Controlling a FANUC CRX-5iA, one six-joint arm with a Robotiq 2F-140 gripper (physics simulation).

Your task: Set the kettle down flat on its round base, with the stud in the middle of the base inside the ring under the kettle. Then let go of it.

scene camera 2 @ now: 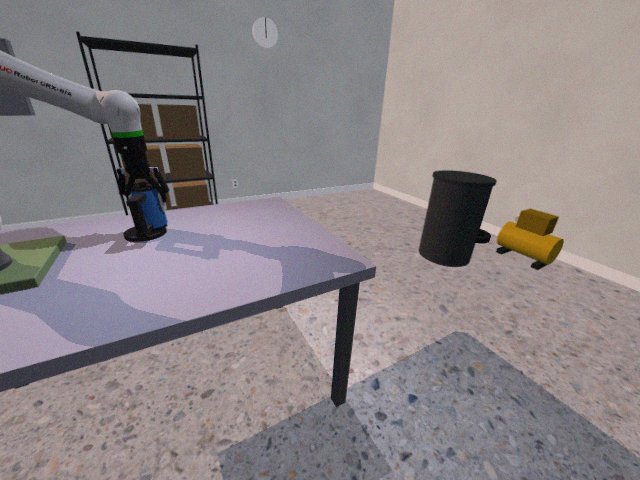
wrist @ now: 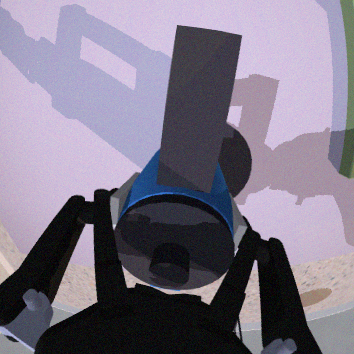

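The blue kettle (scene camera 2: 156, 207) (wrist: 142, 184) is upright, with a dark lid and a long dark handle (scene camera 2: 138, 212) (wrist: 200, 107). My gripper (scene camera 2: 145, 192) (wrist: 180, 193) is shut on the kettle's body, one finger on each side. The dark round base (scene camera 2: 132, 235) (wrist: 239, 159) lies on the table under the kettle. In the wrist view part of its disc shows to the right of the handle; the kettle hides the rest. The stud and the ring under the kettle are hidden. In scene camera 2 the kettle's bottom is at or very near the base; I cannot tell whether it is seated.
The pale table (scene camera 2: 206, 281) (wrist: 37, 165) bears a green slab (scene camera 2: 38, 258) (wrist: 349, 95), left of the kettle in scene camera 2. A shelf rack (scene camera 2: 139, 45), a black bin (scene camera 2: 454, 219) and a yellow machine (scene camera 2: 527, 242) stand beyond the table.
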